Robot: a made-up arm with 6 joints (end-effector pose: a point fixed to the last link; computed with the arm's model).
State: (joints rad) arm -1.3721 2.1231 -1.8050 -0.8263 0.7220 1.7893
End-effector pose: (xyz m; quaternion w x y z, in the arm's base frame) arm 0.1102 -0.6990 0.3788 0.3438 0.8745 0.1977 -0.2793
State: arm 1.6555 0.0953 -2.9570 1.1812 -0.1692 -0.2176
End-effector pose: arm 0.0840 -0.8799 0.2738 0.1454 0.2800 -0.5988 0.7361
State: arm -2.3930 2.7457 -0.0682 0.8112 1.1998 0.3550
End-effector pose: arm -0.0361 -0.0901 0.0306 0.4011 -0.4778 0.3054 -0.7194
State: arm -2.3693 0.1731 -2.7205 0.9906 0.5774 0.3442
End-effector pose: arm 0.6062 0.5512 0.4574 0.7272 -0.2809 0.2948 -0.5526
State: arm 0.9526 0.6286 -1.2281 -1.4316 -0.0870 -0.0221
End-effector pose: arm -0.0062 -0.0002 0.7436 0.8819 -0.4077 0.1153 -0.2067
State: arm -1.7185 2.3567 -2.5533 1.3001 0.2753 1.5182
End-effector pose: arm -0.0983 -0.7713 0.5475 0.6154 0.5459 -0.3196 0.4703
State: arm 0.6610 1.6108 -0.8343 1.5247 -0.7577 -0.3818
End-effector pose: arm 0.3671 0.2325 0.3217 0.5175 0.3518 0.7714 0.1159
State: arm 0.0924 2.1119 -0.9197 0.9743 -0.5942 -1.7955
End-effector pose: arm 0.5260 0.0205 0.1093 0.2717 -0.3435 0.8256 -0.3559
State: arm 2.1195 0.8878 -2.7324 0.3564 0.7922 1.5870
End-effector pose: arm 0.1848 -0.3316 0.9102 0.4107 0.1486 -0.1777 -0.8819
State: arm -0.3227 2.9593 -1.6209 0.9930 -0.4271 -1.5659
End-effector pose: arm 0.5954 -0.2212 -0.2598 0.1673 -0.0901 0.9425 -0.2748
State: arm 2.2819 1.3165 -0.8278 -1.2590 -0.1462 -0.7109
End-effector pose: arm -0.2478 0.2750 0.4304 0.5532 -0.6761 -0.4644 0.1457
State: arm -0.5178 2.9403 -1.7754 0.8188 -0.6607 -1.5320
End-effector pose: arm 0.6018 -0.3742 -0.2015 0.2313 -0.0267 0.8648 -0.4449
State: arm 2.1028 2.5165 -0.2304 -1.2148 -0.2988 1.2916
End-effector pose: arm -0.1010 0.1388 -0.0471 0.2361 0.7887 -0.5429 0.1657
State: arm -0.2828 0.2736 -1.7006 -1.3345 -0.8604 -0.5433
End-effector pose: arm -0.4053 0.1646 0.7281 0.4394 -0.2317 -0.3402 -0.7984
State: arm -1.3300 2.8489 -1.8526 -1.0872 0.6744 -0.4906
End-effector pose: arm 0.1397 -0.7116 -0.1383 0.2564 0.0221 -0.9470 0.1923
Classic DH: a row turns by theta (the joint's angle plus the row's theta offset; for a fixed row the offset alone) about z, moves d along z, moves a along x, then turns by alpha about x. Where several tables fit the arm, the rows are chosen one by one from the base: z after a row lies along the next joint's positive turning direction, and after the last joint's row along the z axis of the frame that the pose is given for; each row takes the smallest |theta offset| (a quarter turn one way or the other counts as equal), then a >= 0, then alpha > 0; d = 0 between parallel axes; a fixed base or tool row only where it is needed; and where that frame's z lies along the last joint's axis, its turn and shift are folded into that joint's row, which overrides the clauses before.
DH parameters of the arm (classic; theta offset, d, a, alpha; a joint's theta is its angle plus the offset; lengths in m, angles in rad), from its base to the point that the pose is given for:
joint 1: 0 0.122 0 -1.5708
joint 2: 0.1353 0 -0.4521 0
joint 3: 1.3483 0 -0.0336 1.5708
joint 4: 0 0.3844 0 -1.5708
joint 5: 0 0 0.0003 1.5708
joint 6: 0 0.0612 0 0

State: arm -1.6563 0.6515 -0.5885 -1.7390 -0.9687 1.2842
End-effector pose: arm 0.0409 -0.1032 0.4775 0.5643 0.1100 0.7416 -0.3457
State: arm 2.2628 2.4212 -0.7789 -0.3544 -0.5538 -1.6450
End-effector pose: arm -0.2939 0.3373 -0.0639 0.2492 -0.8127 -0.5107 0.1287
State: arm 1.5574 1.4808 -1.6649 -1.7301 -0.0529 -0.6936
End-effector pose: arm 0.0030 0.4408 0.7250 0.7268 -0.5469 -0.2668 -0.3187
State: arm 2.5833 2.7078 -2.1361 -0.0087 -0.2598 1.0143
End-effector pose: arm -0.7189 0.4488 0.0917 0.1392 0.5552 -0.5506 -0.6076
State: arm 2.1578 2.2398 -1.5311 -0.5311 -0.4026 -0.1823
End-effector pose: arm -0.4063 0.5891 0.2228 0.3915 -0.7917 0.0610 0.4650
